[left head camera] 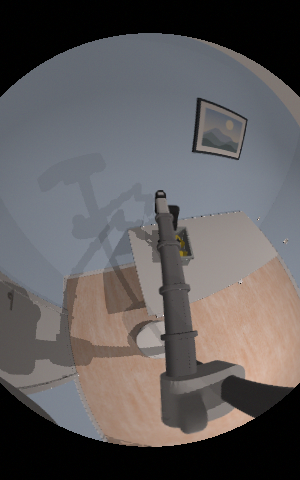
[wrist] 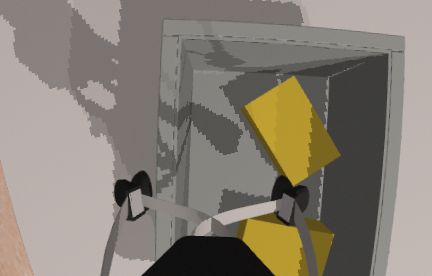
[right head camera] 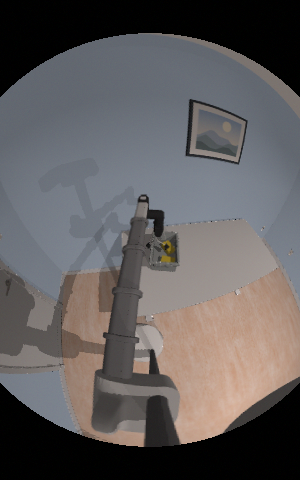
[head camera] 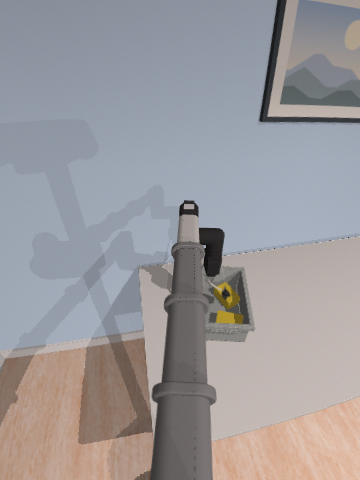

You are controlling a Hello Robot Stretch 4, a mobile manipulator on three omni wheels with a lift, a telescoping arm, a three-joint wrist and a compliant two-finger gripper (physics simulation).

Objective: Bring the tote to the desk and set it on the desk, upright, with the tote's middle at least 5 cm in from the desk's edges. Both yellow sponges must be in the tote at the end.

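Places are measured from the robot's base along level axes (x ahead, y left, z up), in millimetres.
Pixels of known places: gripper, fingertip midpoint: point(wrist: 211, 189) point(right head camera: 156, 247) point(head camera: 208, 297); robot's base, link origin: point(left head camera: 156, 338) point(right head camera: 142, 341).
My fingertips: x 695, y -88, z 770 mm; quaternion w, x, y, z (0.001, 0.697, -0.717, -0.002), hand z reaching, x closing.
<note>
Ahead of a thing's pixels: the offset from my fingertips to its top centre. Level surfaces: height alone.
The grey tote @(10 mm back, 55 mm right, 42 mm up) point(head camera: 227, 335) point(right head camera: 165, 268) point(wrist: 280, 31) stands upright on the light desk @(78 mm down) point(head camera: 300, 320) point(left head camera: 225, 245) point(right head camera: 215, 260) point(wrist: 55, 155), near its back left corner. Two yellow sponges lie in it: a tilted one @(55 mm ahead, 86 mm right, 30 mm down) point(head camera: 232, 300) point(right head camera: 171, 250) point(wrist: 292, 130) and a second one @(80 mm back, 81 mm right, 30 mm down) point(head camera: 229, 317) point(right head camera: 168, 259) point(wrist: 277, 245) at the near end. My gripper point(right head camera: 157, 246) point(wrist: 211, 189) is open and empty. In the wrist view its fingertips straddle the tote's left wall, one outside and one over the inside, close to the tilted sponge's corner. The arm hides part of the tote in the head camera.
The blue wall point(head camera: 125, 165) point(wrist: 0, 0) rises behind the desk, with a framed picture point(head camera: 320, 75) point(left head camera: 220, 130) point(right head camera: 217, 132) on it. A round white object point(left head camera: 150, 340) point(right head camera: 152, 342) is on the wood floor @(798 mm down) point(left head camera: 235, 340) point(right head camera: 220, 345) before the desk.
</note>
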